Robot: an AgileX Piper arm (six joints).
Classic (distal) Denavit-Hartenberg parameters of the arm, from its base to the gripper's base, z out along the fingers. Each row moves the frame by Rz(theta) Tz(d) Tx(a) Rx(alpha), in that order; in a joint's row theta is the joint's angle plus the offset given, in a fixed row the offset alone. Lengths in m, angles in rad.
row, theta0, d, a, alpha
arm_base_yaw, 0, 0.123, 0, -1.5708
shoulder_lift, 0.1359, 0, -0.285, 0
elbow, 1.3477, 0, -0.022, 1.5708
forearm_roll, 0, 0.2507, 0, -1.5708
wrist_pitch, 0, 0, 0, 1.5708
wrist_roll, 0, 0.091, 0, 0
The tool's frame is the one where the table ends.
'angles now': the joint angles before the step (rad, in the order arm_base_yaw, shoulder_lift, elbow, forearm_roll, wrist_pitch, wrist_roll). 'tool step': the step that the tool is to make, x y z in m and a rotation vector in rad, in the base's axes. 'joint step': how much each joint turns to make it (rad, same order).
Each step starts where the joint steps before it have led.
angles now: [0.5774, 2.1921, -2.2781, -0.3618, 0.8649, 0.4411]
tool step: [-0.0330, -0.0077, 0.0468, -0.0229, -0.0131, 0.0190]
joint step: [0.0286, -0.1079, -0.0024, 0.0001, 0.1062, -0.0459]
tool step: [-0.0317, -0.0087, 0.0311, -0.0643, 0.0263, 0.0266]
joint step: [0.0295, -0.0824, -0.0072, 0.0000, 0.1356, -0.0708]
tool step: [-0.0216, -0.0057, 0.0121, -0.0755, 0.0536, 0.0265]
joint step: [0.0228, -0.0448, -0.0012, 0.0016, 0.1206, -0.0660]
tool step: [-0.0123, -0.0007, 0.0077, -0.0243, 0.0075, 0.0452]
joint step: [0.0146, -0.0312, 0.0119, 0.0152, 0.0260, -0.0483]
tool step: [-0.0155, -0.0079, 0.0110, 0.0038, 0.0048, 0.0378]
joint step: [0.0024, -0.0629, 0.0476, 0.0314, 0.0063, -0.0348]
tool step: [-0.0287, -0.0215, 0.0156, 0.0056, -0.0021, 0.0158]
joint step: [0.0000, -0.1328, 0.1235, 0.0141, 0.0000, -0.0141]
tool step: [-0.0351, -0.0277, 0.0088, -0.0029, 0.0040, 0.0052]
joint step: [-0.0001, -0.1616, 0.1648, 0.0041, 0.0004, -0.0052]
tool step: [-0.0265, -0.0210, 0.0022, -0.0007, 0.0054, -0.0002]
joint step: [0.0000, -0.1179, 0.1176, 0.0024, 0.0051, 0.0000]
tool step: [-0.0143, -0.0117, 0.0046, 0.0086, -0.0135, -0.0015]
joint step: [0.0000, -0.0598, 0.0420, -0.0022, 0.0020, 0.0000]
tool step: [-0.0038, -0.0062, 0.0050, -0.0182, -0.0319, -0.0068]
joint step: [0.0001, -0.0183, 0.0016, -0.0302, 0.0000, -0.0108]
